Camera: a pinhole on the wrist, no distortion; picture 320 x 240 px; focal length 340.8 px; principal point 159.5 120.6 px. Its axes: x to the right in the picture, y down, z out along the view. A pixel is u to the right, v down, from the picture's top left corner.
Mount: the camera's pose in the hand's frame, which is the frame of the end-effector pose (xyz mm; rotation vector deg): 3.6 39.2 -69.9 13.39 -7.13 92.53
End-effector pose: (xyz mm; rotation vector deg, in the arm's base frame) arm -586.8 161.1 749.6 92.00 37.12 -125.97
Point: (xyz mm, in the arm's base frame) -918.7 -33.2 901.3
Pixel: 187 178
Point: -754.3 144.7 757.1
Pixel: 67 92
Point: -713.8 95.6 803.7
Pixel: 149 171
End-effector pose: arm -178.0 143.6 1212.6 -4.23 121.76 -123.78
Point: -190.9 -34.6 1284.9
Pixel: 93 115
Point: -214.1 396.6 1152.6
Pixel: behind the camera
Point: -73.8 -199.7 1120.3
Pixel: 298 196
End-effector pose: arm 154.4 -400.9 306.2 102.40 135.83 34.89
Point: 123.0 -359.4 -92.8
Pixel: 83 160
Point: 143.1 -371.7 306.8
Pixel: 52 37
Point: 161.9 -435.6 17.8
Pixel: 92 230
